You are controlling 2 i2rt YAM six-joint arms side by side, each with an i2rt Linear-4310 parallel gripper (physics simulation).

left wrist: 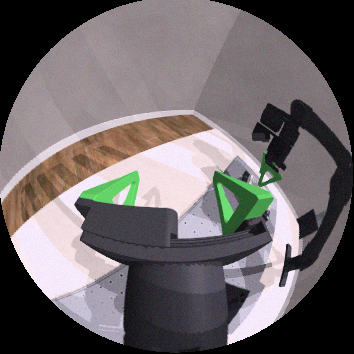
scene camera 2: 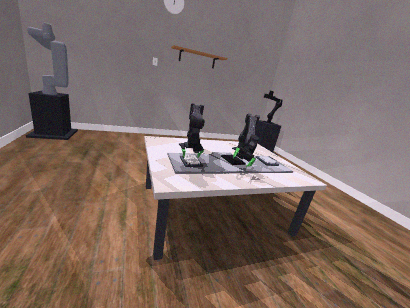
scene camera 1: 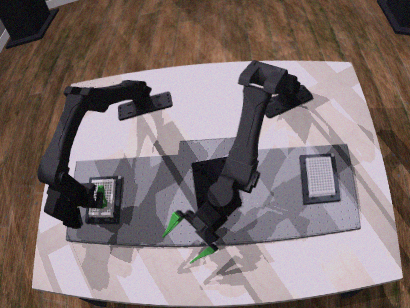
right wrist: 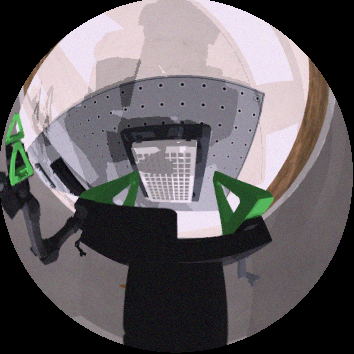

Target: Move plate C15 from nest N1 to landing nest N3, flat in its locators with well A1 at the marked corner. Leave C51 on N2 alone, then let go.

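A white well plate [scene camera 1: 109, 183] [right wrist: 170, 172] lies in a dark nest [scene camera 1: 118, 202] [right wrist: 204, 150] at the left of scene camera 1. Another white plate [scene camera 1: 320, 176] [scene camera 2: 268, 160] sits in the nest [scene camera 1: 322, 200] at the right. A black nest [scene camera 1: 201, 175] in the middle is partly hidden by the left arm; its visible part shows no plate. Labels and well A1 are not readable. My right gripper [scene camera 1: 101, 197] [scene camera 2: 192, 155] [right wrist: 175, 174] is open above the left-hand plate, one finger toward each side. My left gripper [scene camera 1: 177, 249] [scene camera 2: 242, 161] [left wrist: 175, 174] is open and empty, over the board's front edge.
The nests stand on a grey perforated board [scene camera 1: 150, 200] [right wrist: 182, 95] on a white table [scene camera 1: 210, 282] [scene camera 2: 235, 184]. The left arm [scene camera 1: 245, 130] reaches across the board's middle, between the two plates. The right arm [scene camera 1: 65, 135] reaches along the table's left side.
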